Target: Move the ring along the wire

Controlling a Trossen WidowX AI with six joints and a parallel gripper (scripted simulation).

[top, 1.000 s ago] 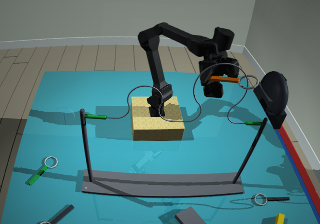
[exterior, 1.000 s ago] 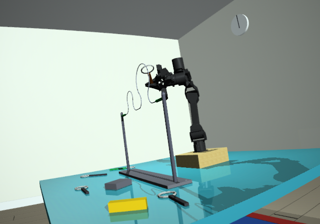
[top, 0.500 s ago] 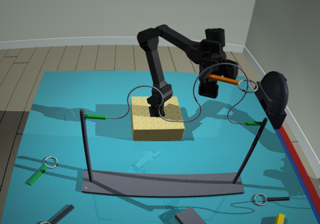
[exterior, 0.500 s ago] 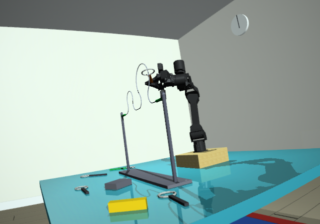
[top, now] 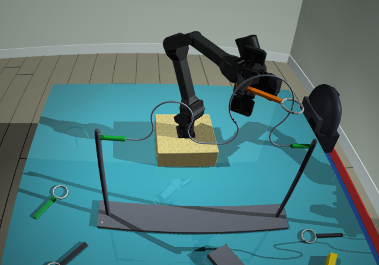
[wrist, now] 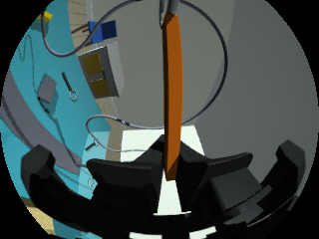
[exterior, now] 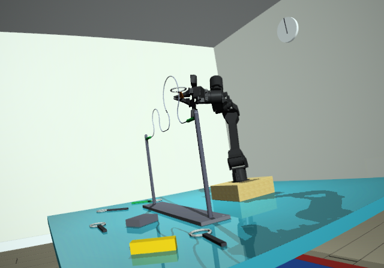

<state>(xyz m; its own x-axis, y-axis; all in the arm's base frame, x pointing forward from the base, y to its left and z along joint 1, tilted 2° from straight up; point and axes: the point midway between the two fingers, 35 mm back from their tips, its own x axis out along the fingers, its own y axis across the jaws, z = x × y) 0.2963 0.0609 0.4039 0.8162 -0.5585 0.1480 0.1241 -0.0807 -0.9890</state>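
Now: gripper tip 2 cm short of the ring with orange handle and 9 cm to the right of it. The rest, counted from my gripper tip: grey block 21 cm ahead, 1 cm to the left, 47 cm below; yellow block 32 cm ahead, 37 cm to the left, 46 cm below.
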